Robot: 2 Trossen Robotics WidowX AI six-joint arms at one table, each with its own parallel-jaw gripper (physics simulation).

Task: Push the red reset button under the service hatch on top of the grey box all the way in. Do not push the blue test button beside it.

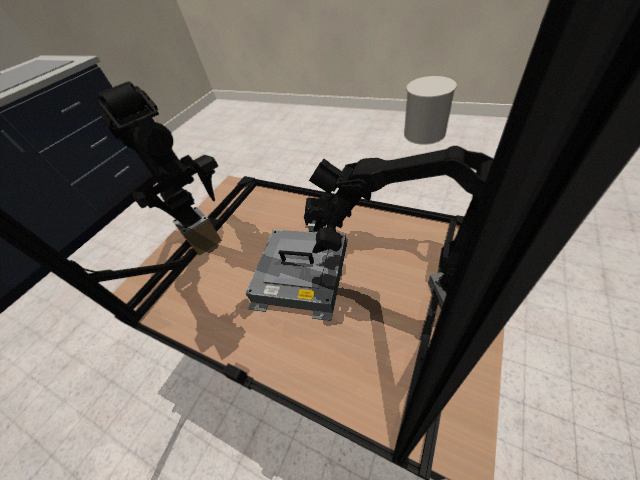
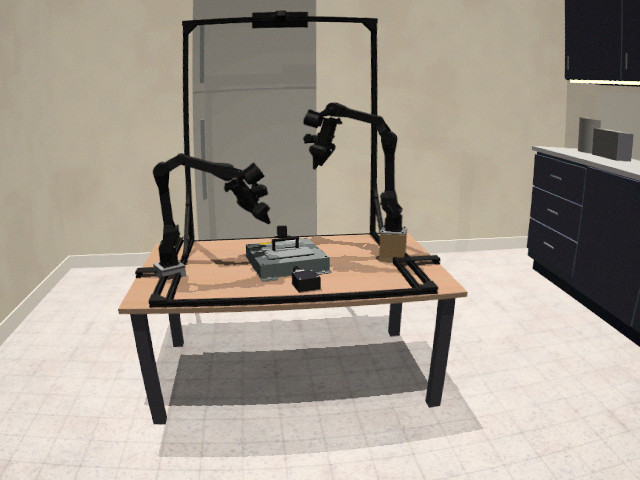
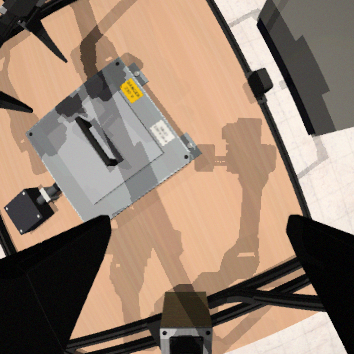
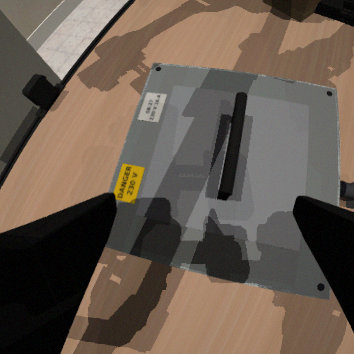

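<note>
The grey box lies on the table. Its service hatch is flat and closed, with an upright black handle. The red reset button and blue test button do not show. My right gripper is open and empty, tilted above the box, near the edge away from my left arm, clear of the handle. My left gripper is open and empty, high above the table.
A small black block stands beside the box, joined by a short cable gland. A yellow danger label and a white label sit along one edge. Black frame rails border the table.
</note>
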